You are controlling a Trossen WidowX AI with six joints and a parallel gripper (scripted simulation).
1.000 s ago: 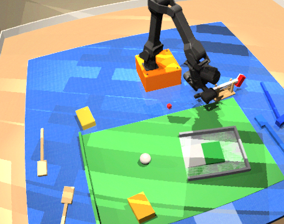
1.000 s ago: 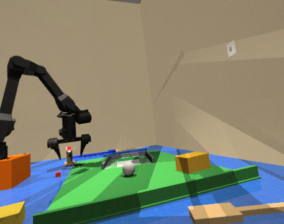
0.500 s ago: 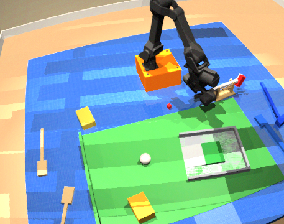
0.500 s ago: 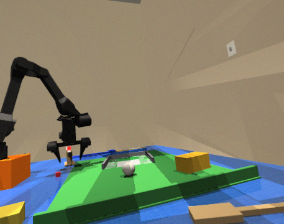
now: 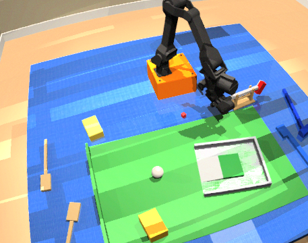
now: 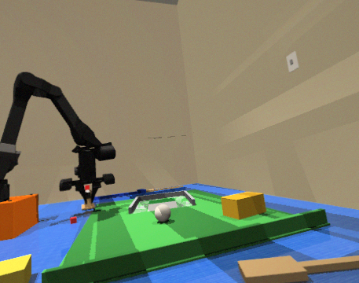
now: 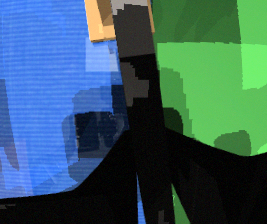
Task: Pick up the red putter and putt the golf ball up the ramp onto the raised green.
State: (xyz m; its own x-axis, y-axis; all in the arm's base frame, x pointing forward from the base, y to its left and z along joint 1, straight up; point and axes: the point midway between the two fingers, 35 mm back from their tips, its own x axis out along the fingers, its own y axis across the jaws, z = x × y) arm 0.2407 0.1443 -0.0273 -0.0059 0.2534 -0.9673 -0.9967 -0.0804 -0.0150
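The red putter is 10 mm behind my gripper tip, 110 mm to the left of it and 30 mm above it. Also, from my gripper tip: wooden rack 10 mm behind, 130 mm to the left; small red cube 40 mm behind, 140 mm to the right, 20 mm below; white golf ball 190 mm ahead, 340 mm to the right, 10 mm below.
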